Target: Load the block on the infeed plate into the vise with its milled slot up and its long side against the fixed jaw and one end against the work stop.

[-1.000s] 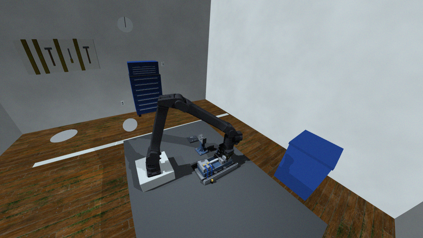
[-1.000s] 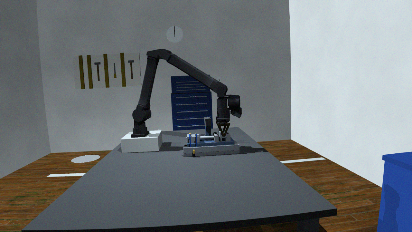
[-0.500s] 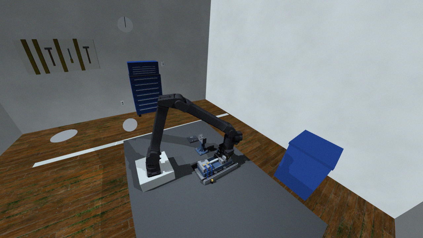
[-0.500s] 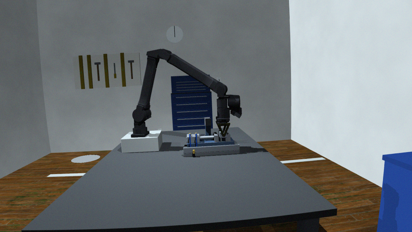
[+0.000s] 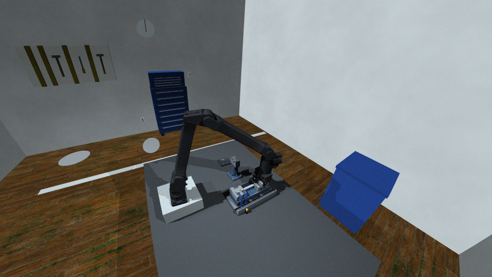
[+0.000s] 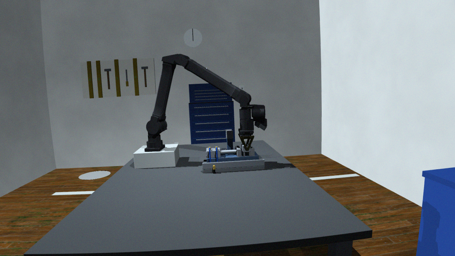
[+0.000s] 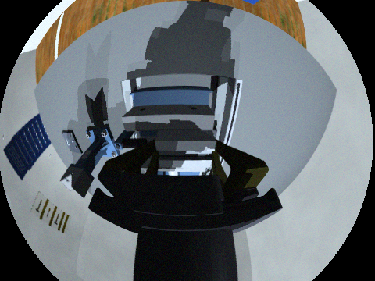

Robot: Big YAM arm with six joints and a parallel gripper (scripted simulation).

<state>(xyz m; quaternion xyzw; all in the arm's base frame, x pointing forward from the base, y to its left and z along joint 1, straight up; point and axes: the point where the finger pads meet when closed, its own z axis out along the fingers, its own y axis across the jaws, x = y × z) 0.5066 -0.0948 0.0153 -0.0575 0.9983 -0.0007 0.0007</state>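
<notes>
Right now the part is right at my hand. From my hand the other things lie so: air cylinder (17 cm behind, 2 cm below); vise (8 cm behind, 1 cm to the left, 6 cm below).
</notes>
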